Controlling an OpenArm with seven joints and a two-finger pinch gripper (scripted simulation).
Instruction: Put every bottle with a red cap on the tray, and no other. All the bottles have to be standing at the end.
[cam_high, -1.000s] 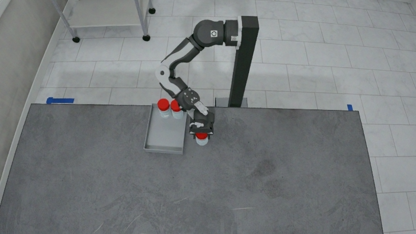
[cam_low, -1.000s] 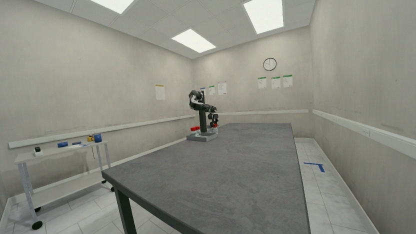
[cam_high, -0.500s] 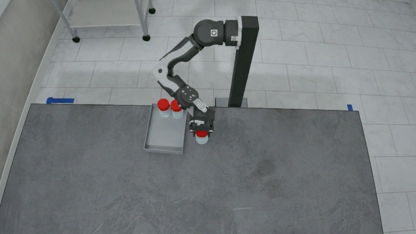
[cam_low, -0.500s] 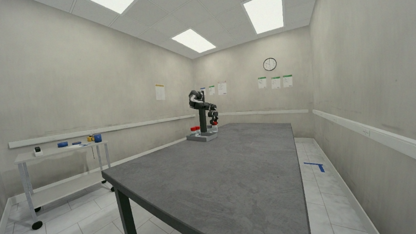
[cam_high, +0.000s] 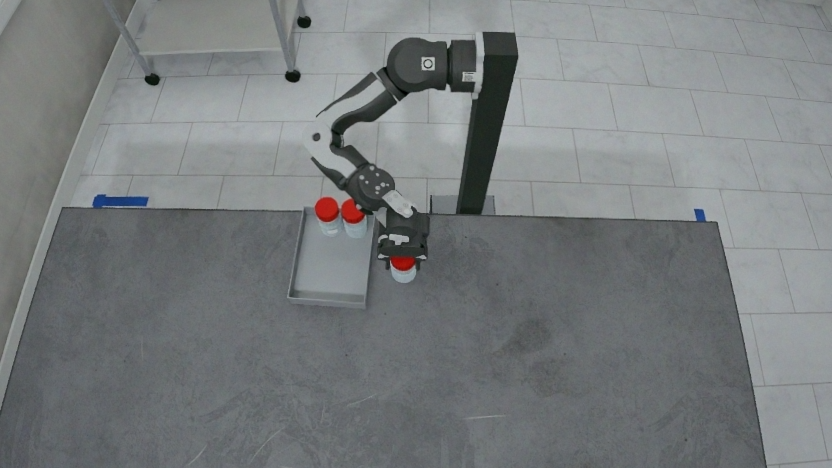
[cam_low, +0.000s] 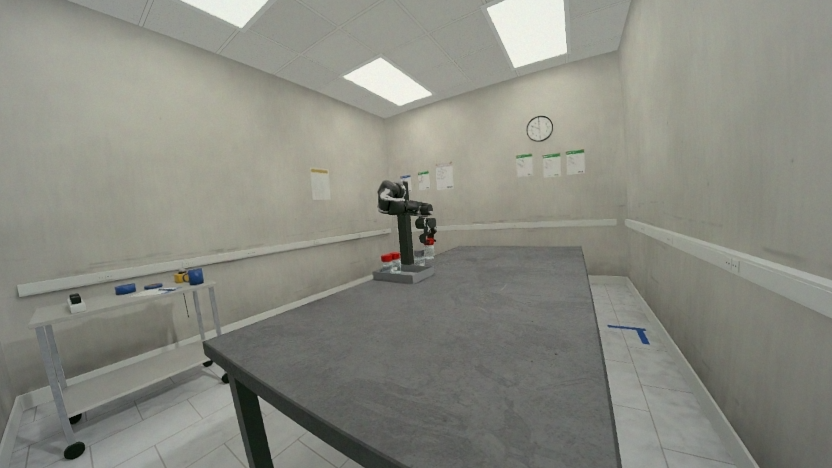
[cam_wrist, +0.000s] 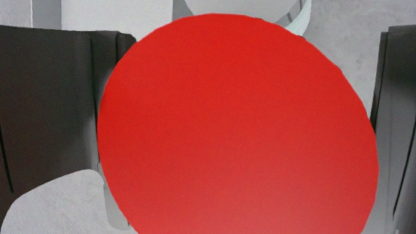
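Right now my hand is 6 cm past the grey tray, 17 cm to the left of it and 14 cm above it. The rest, counted from my hand: grey-capped bottle (6 cm behind, 1 cm to the right, 11 cm below).
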